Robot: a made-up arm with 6 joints. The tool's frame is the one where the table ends. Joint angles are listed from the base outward.
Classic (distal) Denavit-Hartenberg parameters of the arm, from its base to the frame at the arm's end. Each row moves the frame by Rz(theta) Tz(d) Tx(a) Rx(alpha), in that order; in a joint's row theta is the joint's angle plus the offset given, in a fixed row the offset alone. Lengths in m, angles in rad.
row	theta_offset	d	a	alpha
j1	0	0.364	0.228	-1.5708
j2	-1.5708	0	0.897	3.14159
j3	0	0	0.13	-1.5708
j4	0	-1.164	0	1.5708
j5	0	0	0	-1.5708
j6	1.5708	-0.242	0	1.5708
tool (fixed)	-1.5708	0	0	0
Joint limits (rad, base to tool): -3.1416..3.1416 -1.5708..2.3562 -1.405..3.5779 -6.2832..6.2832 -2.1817..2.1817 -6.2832..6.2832
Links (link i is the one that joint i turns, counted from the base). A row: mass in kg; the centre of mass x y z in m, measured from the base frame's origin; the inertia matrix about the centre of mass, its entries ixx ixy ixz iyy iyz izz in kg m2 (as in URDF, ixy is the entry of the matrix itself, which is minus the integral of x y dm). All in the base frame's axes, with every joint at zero. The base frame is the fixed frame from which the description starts. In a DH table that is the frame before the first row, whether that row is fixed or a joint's. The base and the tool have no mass.
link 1: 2.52; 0.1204 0.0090 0.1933; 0.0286 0 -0.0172 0.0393 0 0.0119
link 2: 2.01; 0.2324 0.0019 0.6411; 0.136 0 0 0.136 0 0.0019
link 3: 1.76; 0.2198 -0.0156 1.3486; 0.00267 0 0 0.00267 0 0.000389
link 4: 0.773; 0.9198 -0.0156 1.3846; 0.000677 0 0 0.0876 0 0.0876
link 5: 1; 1.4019 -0.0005 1.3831; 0.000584 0 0 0.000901 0 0.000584
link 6: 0.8; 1.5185 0.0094 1.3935; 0.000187 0 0 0.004 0 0.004
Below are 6 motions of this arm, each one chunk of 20 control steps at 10 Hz.
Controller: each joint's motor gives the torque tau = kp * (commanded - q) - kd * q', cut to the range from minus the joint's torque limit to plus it. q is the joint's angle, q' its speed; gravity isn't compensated. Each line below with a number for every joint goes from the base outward.
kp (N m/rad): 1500 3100 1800 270 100 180
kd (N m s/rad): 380 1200 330 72 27 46
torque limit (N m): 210 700 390 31 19 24
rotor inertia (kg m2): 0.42 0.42 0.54 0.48 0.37 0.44
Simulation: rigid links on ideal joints. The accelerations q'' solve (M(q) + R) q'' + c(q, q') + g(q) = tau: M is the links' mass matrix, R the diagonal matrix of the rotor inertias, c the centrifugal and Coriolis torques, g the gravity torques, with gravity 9.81 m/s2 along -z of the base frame. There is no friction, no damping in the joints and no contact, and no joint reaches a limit. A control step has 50 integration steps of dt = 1/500 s. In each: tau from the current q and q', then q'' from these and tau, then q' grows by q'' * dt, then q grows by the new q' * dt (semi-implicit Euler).
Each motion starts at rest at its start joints. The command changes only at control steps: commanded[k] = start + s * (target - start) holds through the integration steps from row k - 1 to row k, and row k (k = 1, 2, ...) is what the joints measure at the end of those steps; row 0 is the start. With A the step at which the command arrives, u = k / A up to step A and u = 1 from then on. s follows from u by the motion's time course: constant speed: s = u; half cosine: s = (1 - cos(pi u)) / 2; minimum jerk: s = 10 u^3 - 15 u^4 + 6 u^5; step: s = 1 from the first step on.
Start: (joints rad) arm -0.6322 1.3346 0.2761 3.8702 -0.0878 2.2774
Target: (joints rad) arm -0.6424 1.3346 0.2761 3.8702 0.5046 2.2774
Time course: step
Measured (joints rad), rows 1 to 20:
1: -0.6344 1.3385 0.2730 3.8703 0.0652 2.2774
2: -0.6374 1.3422 0.2699 3.8704 0.2087 2.2775
3: -0.6393 1.3449 0.2683 3.8704 0.3054 2.2775
4: -0.6406 1.3470 0.2675 3.8703 0.3705 2.2775
5: -0.6413 1.3486 0.2672 3.8703 0.4144 2.2775
6: -0.6417 1.3498 0.2670 3.8702 0.4439 2.2775
7: -0.6420 1.3507 0.2669 3.8702 0.4637 2.2775
8: -0.6422 1.3514 0.2669 3.8701 0.4771 2.2775
9: -0.6423 1.3519 0.2669 3.8701 0.4861 2.2775
10: -0.6423 1.3523 0.2669 3.8701 0.4921 2.2775
11: -0.6424 1.3526 0.2670 3.8700 0.4962 2.2775
12: -0.6424 1.3528 0.2670 3.8700 0.4990 2.2775
13: -0.6424 1.3530 0.2670 3.8700 0.5008 2.2775
14: -0.6424 1.3532 0.2670 3.8700 0.5021 2.2775
15: -0.6424 1.3533 0.2670 3.8700 0.5029 2.2775
16: -0.6424 1.3533 0.2670 3.8700 0.5035 2.2775
17: -0.6424 1.3534 0.2670 3.8700 0.5039 2.2775
18: -0.6424 1.3535 0.2670 3.8700 0.5041 2.2775
19: -0.6424 1.3535 0.2670 3.8700 0.5043 2.2775
20: -0.6424 1.3535 0.2670 3.8700 0.5044 2.2775

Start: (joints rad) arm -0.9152 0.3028 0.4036 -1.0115 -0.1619 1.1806
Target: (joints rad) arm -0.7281 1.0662 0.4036 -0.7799 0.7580 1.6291
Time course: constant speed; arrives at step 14
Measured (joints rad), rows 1 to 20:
1: -0.9113 0.3173 0.3990 -1.0062 -0.1441 1.1907
2: -0.9041 0.3415 0.3952 -0.9973 -0.1114 1.2081
3: -0.8948 0.3729 0.3929 -0.9860 -0.0681 1.2304
4: -0.8842 0.4097 0.3914 -0.9731 -0.0176 1.2559
5: -0.8726 0.4507 0.3904 -0.9591 0.0378 1.2836
6: -0.8604 0.4950 0.3897 -0.9443 0.0964 1.3128
7: -0.8478 0.5418 0.3893 -0.9291 0.1572 1.3429
8: -0.8349 0.5905 0.3890 -0.9135 0.2195 1.3736
9: -0.8219 0.6407 0.3888 -0.8976 0.2829 1.4048
10: -0.8087 0.6920 0.3887 -0.8816 0.3469 1.4363
11: -0.7955 0.7442 0.3886 -0.8655 0.4113 1.4679
12: -0.7822 0.7971 0.3886 -0.8493 0.4761 1.4997
13: -0.7688 0.8504 0.3887 -0.8330 0.5410 1.5316
14: -0.7555 0.9041 0.3888 -0.8167 0.6061 1.5635
15: -0.7456 0.9461 0.3880 -0.8055 0.6517 1.5855
16: -0.7392 0.9785 0.3879 -0.7978 0.6826 1.6001
17: -0.7351 1.0034 0.3880 -0.7926 0.7037 1.6099
18: -0.7325 1.0225 0.3883 -0.7890 0.7181 1.6164
19: -0.7309 1.0373 0.3887 -0.7866 0.7279 1.6208
20: -0.7299 1.0486 0.3890 -0.7849 0.7346 1.6236

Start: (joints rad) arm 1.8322 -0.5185 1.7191 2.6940 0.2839 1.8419
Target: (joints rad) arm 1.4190 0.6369 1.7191 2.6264 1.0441 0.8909
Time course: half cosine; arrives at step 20
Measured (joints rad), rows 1 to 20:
1: 1.8314 -0.5197 1.7235 2.6938 0.2841 1.8401
2: 1.8284 -0.5165 1.7271 2.6932 0.2875 1.8334
3: 1.8224 -0.5061 1.7293 2.6922 0.2968 1.8196
4: 1.8128 -0.4873 1.7305 2.6906 0.3129 1.7977
5: 1.7994 -0.4593 1.7311 2.6884 0.3362 1.7671
6: 1.7822 -0.4218 1.7312 2.6857 0.3665 1.7280
7: 1.7616 -0.3749 1.7310 2.6823 0.4036 1.6809
8: 1.7378 -0.3194 1.7305 2.6785 0.4467 1.6266
9: 1.7115 -0.2561 1.7297 2.6743 0.4949 1.5663
10: 1.6832 -0.1862 1.7287 2.6697 0.5472 1.5014
11: 1.6537 -0.1111 1.7275 2.6649 0.6023 1.4333
12: 1.6235 -0.0326 1.7261 2.6600 0.6589 1.3636
13: 1.5936 0.0477 1.7246 2.6552 0.7157 1.2941
14: 1.5644 0.1278 1.7230 2.6504 0.7712 1.2264
15: 1.5368 0.2059 1.7214 2.6460 0.8240 1.1622
16: 1.5113 0.2801 1.7199 2.6419 0.8729 1.1030
17: 1.4886 0.3487 1.7184 2.6383 0.9167 1.0504
18: 1.4692 0.4099 1.7170 2.6353 0.9542 1.0055
19: 1.4536 0.4624 1.7158 2.6328 0.9847 0.9695
20: 1.4422 0.5047 1.7147 2.6311 1.0073 0.9433

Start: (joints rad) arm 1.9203 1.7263 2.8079 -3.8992 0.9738 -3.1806
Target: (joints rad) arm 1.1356 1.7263 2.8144 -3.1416 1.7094 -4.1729
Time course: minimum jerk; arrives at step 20
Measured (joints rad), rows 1 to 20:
1: 1.9200 1.7299 2.8062 -3.8986 0.9767 -3.1809
2: 1.9182 1.7330 2.8048 -3.8964 0.9809 -3.1833
3: 1.9126 1.7353 2.8040 -3.8907 0.9878 -3.1907
4: 1.9011 1.7371 2.8037 -3.8794 0.9996 -3.2057
5: 1.8818 1.7385 2.8036 -3.8608 1.0180 -3.2304
6: 1.8536 1.7395 2.8037 -3.8340 1.0444 -3.2663
7: 1.8161 1.7404 2.8038 -3.7984 1.0791 -3.3138
8: 1.7696 1.7410 2.8041 -3.7544 1.1218 -3.3725
9: 1.7152 1.7416 2.8044 -3.7029 1.1719 -3.4410
10: 1.6543 1.7420 2.8047 -3.6453 1.2277 -3.5175
11: 1.5891 1.7424 2.8051 -3.5836 1.2877 -3.5992
12: 1.5220 1.7426 2.8055 -3.5199 1.3496 -3.6834
13: 1.4553 1.7429 2.8060 -3.4566 1.4112 -3.7669
14: 1.3915 1.7430 2.8065 -3.3959 1.4702 -3.8467
15: 1.3331 1.7431 2.8070 -3.3401 1.5247 -3.9198
16: 1.2818 1.7432 2.8075 -3.2909 1.5727 -3.9840
17: 1.2392 1.7432 2.8080 -3.2497 1.6129 -4.0374
18: 1.2058 1.7433 2.8084 -3.2172 1.6448 -4.0793
19: 1.1816 1.7432 2.8087 -3.1931 1.6684 -4.1100
20: 1.1653 1.7432 2.8089 -3.1765 1.6848 -4.1309

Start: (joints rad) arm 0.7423 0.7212 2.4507 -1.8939 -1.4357 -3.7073
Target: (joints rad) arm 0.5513 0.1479 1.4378 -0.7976 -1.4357 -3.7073
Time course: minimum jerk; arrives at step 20
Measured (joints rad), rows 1 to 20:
1: 0.7422 0.7225 2.4523 -1.8937 -1.4388 -3.7074
2: 0.7417 0.7225 2.4502 -1.8911 -1.4413 -3.7075
3: 0.7403 0.7201 2.4412 -1.8832 -1.4431 -3.7075
4: 0.7374 0.7142 2.4225 -1.8671 -1.4443 -3.7076
5: 0.7326 0.7037 2.3921 -1.8403 -1.4451 -3.7076
6: 0.7256 0.6878 2.3489 -1.8015 -1.4456 -3.7076
7: 0.7164 0.6662 2.2927 -1.7499 -1.4460 -3.7076
8: 0.7051 0.6388 2.2248 -1.6862 -1.4462 -3.7076
9: 0.6919 0.6060 2.1469 -1.6115 -1.4463 -3.7076
10: 0.6771 0.5686 2.0616 -1.5280 -1.4463 -3.7076
11: 0.6614 0.5275 1.9721 -1.4386 -1.4462 -3.7076
12: 0.6451 0.4841 1.8818 -1.3462 -1.4461 -3.7075
13: 0.6291 0.4399 1.7942 -1.2544 -1.4460 -3.7075
14: 0.6137 0.3963 1.7124 -1.1665 -1.4460 -3.7075
15: 0.5997 0.3548 1.6396 -1.0856 -1.4459 -3.7075
16: 0.5873 0.3167 1.5779 -1.0143 -1.4459 -3.7075
17: 0.5771 0.2831 1.5288 -0.9546 -1.4459 -3.7075
18: 0.5691 0.2547 1.4928 -0.9075 -1.4459 -3.7075
19: 0.5632 0.2317 1.4689 -0.8726 -1.4460 -3.7075
20: 0.5593 0.2136 1.4547 -0.8484 -1.4460 -3.7075

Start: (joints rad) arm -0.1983 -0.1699 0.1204 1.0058 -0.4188 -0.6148
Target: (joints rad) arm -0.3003 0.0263 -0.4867 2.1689 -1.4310 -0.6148
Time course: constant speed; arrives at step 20
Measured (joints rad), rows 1 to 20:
1: -0.1999 -0.1669 0.1029 1.0231 -0.4347 -0.6147
2: -0.2026 -0.1619 0.0790 1.0534 -0.4623 -0.6146
3: -0.2062 -0.1557 0.0522 1.0924 -0.4972 -0.6145
4: -0.2102 -0.1486 0.0237 1.1375 -0.5371 -0.6145
5: -0.2147 -0.1408 -0.0057 1.1867 -0.5803 -0.6145
6: -0.2193 -0.1325 -0.0356 1.2386 -0.6256 -0.6144
7: -0.2241 -0.1238 -0.0658 1.2925 -0.6725 -0.6144
8: -0.2291 -0.1148 -0.0961 1.3477 -0.7203 -0.6144
9: -0.2340 -0.1056 -0.1265 1.4038 -0.7687 -0.6144
10: -0.2391 -0.0961 -0.1569 1.4605 -0.8176 -0.6144
11: -0.2441 -0.0866 -0.1873 1.5176 -0.8668 -0.6144
12: -0.2492 -0.0770 -0.2177 1.5750 -0.9162 -0.6145
13: -0.2543 -0.0673 -0.2481 1.6326 -0.9657 -0.6145
14: -0.2593 -0.0575 -0.2784 1.6904 -1.0153 -0.6145
15: -0.2644 -0.0477 -0.3088 1.7483 -1.0651 -0.6145
16: -0.2695 -0.0379 -0.3391 1.8062 -1.1149 -0.6145
17: -0.2746 -0.0281 -0.3694 1.8643 -1.1647 -0.6146
18: -0.2797 -0.0182 -0.3997 1.9224 -1.2147 -0.6146
19: -0.2848 -0.0084 -0.4299 1.9805 -1.2647 -0.6146
20: -0.2899 0.0015 -0.4602 2.0387 -1.3148 -0.6146

